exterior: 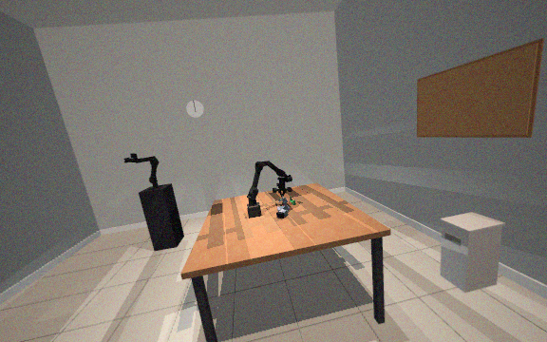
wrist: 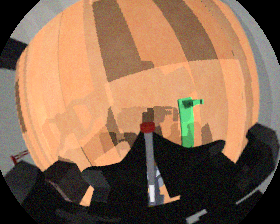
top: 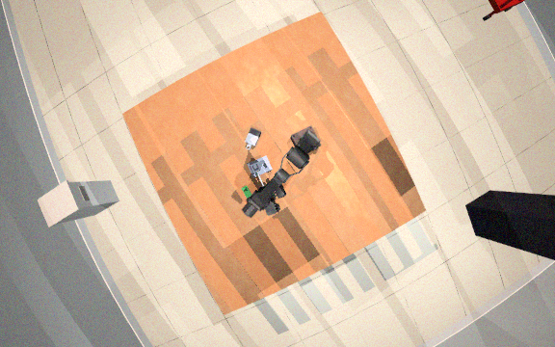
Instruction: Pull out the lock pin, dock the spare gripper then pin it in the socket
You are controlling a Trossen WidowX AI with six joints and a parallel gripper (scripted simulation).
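Right now the green part is 10 cm ahead of my gripper tip, 3 cm to the right of it and 3 cm below it. The rest, counted from my gripper tip: grey mount (16 cm to the right, 1 cm below, 1 cm behind); then spare gripper (31 cm to the right, 4 cm behind, 3 cm below).
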